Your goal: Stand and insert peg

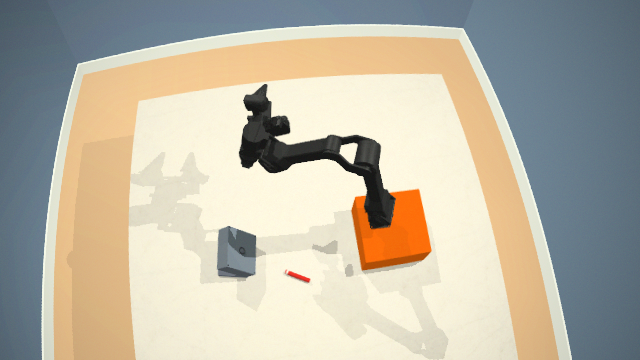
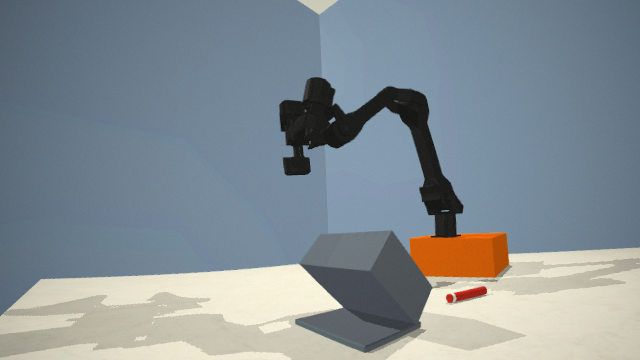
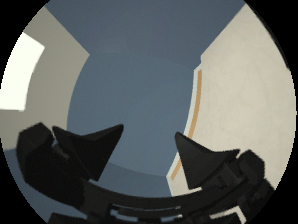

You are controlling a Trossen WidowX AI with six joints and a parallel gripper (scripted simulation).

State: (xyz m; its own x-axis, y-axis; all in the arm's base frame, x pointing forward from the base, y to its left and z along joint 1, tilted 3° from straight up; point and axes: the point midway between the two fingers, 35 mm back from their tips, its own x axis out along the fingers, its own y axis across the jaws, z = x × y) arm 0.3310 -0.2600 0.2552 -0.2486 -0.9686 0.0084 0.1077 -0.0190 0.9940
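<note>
Now: gripper tip 42 cm to the right of the red peg, 36 cm above it and 5 cm past it. Also, from my gripper tip: grey sloped panel: 36 cm to the left, 30 cm below, 11 cm ahead; grey foot plate: 36 cm to the left, 36 cm below, 13 cm ahead.
</note>
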